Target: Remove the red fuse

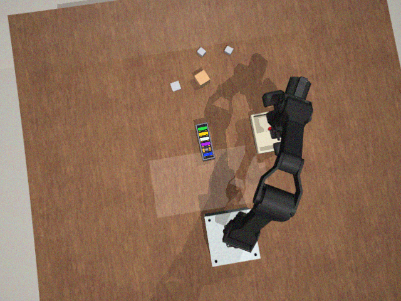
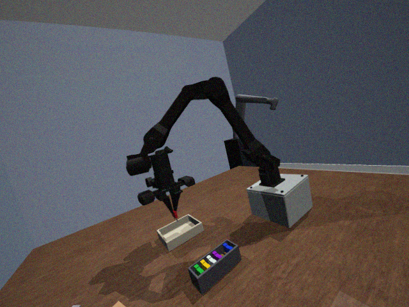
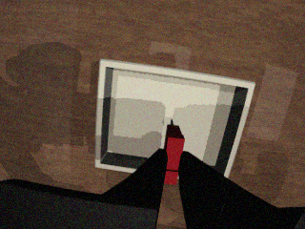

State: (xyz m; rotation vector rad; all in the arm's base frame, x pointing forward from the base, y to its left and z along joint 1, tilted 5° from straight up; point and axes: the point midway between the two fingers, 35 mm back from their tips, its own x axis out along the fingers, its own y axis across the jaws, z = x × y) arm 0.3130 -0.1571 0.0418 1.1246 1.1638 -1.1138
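Right now my gripper tip is 1 cm above the red fuse. From my gripper tip the other things lie so: tray 8 cm below.
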